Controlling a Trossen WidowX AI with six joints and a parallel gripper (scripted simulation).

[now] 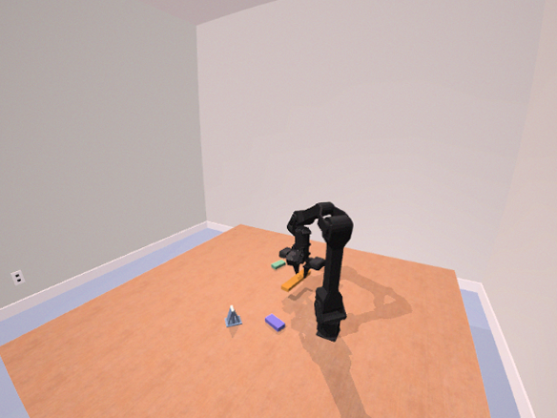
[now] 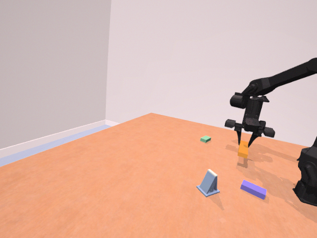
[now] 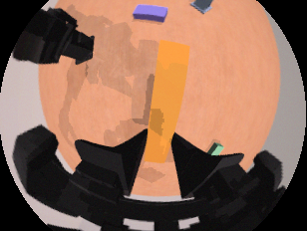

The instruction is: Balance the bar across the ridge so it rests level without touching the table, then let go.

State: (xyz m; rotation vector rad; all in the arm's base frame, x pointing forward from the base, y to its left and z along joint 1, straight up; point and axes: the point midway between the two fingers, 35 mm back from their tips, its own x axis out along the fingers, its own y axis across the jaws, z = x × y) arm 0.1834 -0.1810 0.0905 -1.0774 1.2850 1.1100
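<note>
Now: the purple block 23 cm to the left of my gripper tip, 5 cm below it and 1 cm behind it. Round my gripper tip: orange bar (3 cm to the left); green block (16 cm ahead, 11 cm to the right, 5 cm below).
</note>
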